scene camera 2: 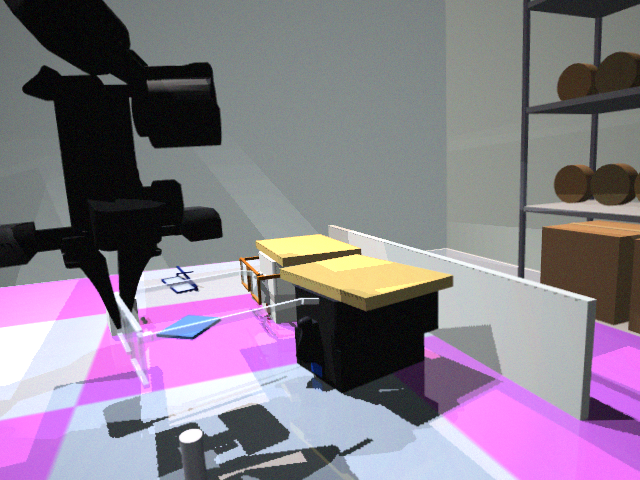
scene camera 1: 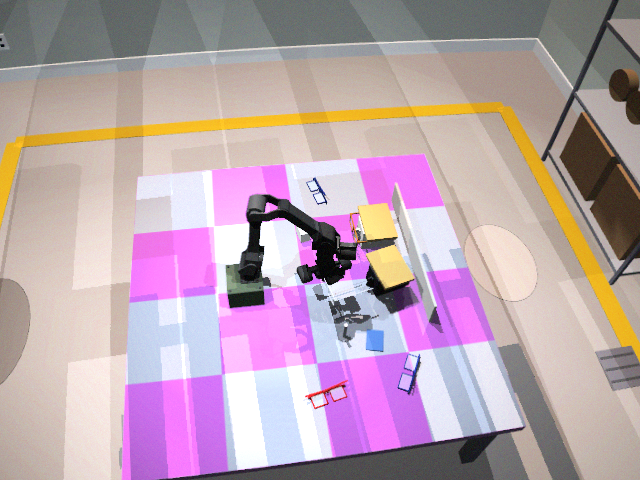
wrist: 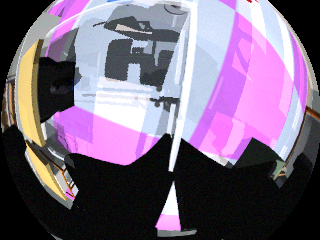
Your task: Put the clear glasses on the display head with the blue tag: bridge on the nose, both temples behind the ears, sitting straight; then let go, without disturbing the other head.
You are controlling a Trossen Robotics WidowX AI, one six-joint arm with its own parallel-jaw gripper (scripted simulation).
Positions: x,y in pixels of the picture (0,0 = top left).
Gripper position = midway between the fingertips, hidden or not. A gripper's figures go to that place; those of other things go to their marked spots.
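White display head [scene camera 2: 274,254]: 63 cm from the lens. White panel [scene camera 2: 542,338]: 46 cm from the lens. Black display head [scene camera 2: 372,317]: 44 cm from the lens. My gripper [scene camera 2: 122,327]: 43 cm from the lens, nearer to the lens than the white display head. Marked spots on white panel and white display head: 37 cm apart.
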